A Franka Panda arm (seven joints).
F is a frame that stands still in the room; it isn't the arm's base.
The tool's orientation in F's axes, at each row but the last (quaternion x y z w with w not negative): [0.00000, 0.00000, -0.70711, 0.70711]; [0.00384, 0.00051, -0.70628, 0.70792]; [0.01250, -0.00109, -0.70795, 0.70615]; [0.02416, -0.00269, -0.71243, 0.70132]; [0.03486, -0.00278, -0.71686, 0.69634]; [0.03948, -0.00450, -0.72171, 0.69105]
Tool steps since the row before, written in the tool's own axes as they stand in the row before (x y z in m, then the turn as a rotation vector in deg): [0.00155, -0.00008, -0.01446, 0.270, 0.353, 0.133]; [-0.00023, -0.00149, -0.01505, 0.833, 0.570, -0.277]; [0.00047, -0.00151, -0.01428, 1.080, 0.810, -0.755]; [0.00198, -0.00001, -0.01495, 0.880, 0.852, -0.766]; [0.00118, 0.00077, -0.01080, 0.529, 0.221, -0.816]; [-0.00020, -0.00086, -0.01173, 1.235, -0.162, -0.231]
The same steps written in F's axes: [-0.00008, -0.00155, -0.01446, 0.353, -0.270, 0.133]; [-0.00142, 0.00032, -0.01506, 0.573, -0.830, -0.279]; [-0.00124, -0.00024, -0.01431, 0.822, -1.070, -0.757]; [0.00053, -0.00153, -0.01499, 0.867, -0.870, -0.760]; [0.00132, -0.00072, -0.01079, 0.250, -0.499, -0.827]; [-0.00011, 0.00080, -0.01174, -0.199, -1.214, -0.303]
